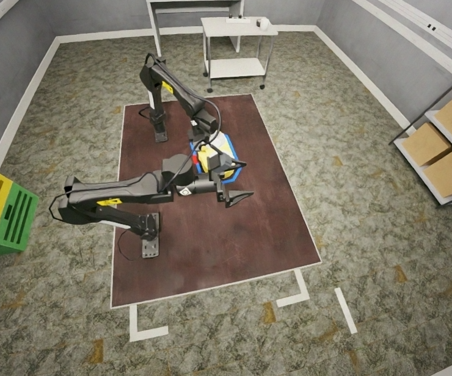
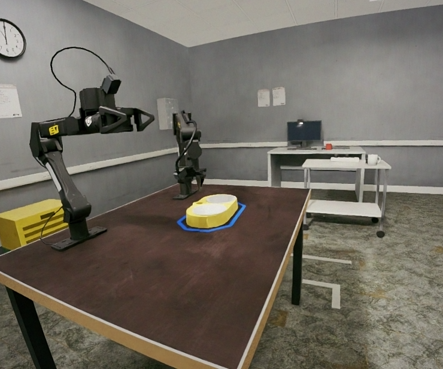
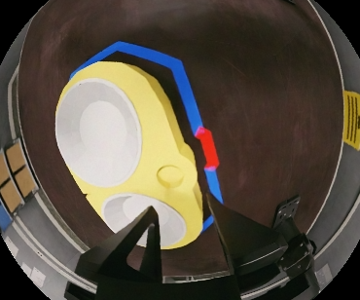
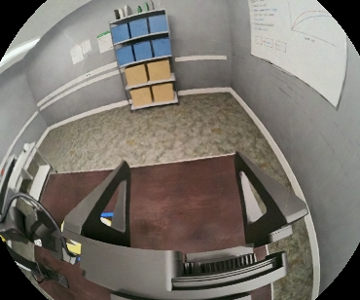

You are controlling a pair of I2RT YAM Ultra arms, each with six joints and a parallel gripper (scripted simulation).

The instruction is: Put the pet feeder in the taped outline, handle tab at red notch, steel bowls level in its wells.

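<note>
Right now the pet feeder is 70 mm ahead of my left hand, 20 mm to the left of it and 80 mm below it. Round my left hand: blue taped outline (70 mm ahead, 20 mm to the left, 110 mm below).
</note>
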